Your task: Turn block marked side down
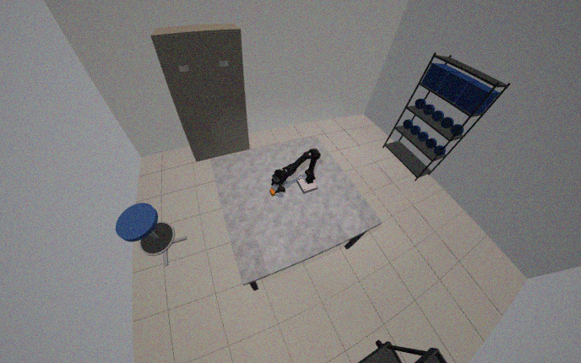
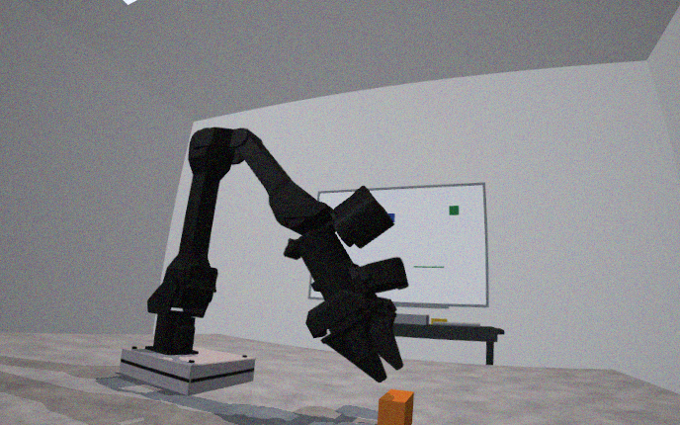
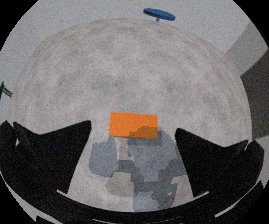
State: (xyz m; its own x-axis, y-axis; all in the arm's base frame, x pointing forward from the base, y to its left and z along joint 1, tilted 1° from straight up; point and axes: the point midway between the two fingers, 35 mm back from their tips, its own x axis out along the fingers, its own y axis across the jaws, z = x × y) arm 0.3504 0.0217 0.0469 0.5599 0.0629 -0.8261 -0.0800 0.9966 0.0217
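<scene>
The orange block is 40 mm below my gripper tip.
</scene>
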